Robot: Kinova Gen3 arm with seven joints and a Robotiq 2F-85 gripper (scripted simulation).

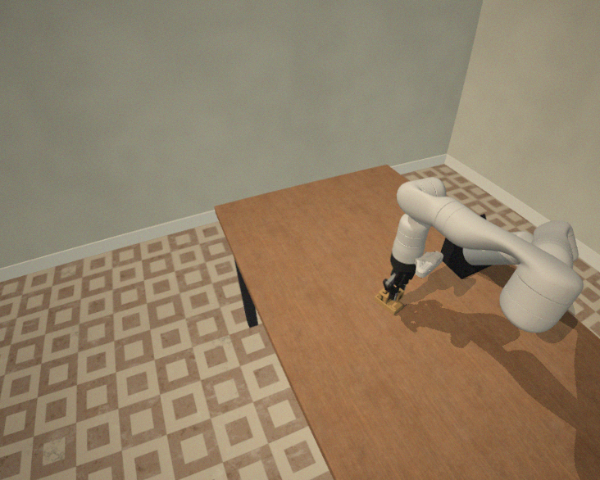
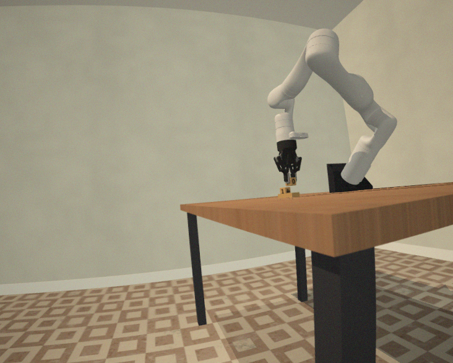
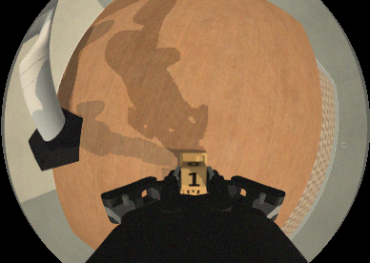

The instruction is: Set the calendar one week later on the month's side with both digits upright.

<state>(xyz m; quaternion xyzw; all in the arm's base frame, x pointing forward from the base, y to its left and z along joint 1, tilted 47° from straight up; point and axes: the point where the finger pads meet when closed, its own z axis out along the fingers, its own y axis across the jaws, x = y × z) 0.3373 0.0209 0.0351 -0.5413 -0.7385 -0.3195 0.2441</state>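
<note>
My gripper is now 60 mm above the tray and 20 mm to the left of it.
</note>
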